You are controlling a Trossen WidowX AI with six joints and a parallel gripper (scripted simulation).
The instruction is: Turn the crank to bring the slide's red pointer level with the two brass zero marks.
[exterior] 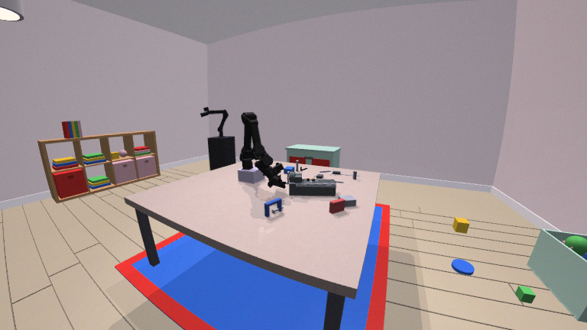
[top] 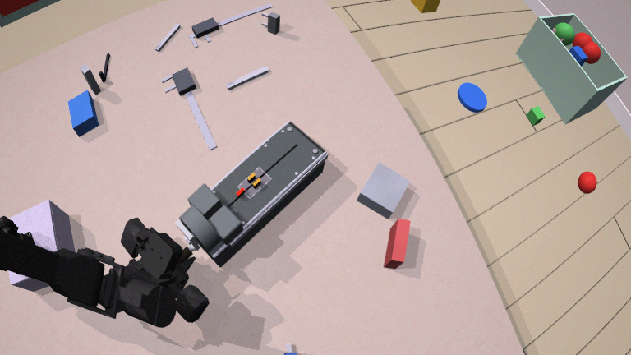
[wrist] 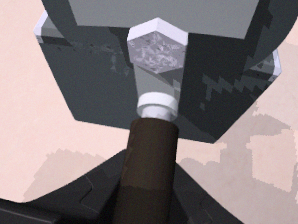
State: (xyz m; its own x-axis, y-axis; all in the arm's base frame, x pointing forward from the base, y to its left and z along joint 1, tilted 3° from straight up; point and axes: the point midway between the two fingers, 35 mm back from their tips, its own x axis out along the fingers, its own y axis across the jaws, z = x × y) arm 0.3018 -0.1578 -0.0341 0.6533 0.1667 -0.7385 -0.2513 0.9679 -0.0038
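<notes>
The dark brown crank handle lies 2 cm behind my gripper tip, 1 cm to the right of it and 3 cm above it. Round my gripper tip: red pointer: 13 cm ahead, 3 cm to the left, 5 cm above; red block: 31 cm ahead, 16 cm to the right; grey block: 36 cm ahead, 7 cm to the right, 1 cm below.
</notes>
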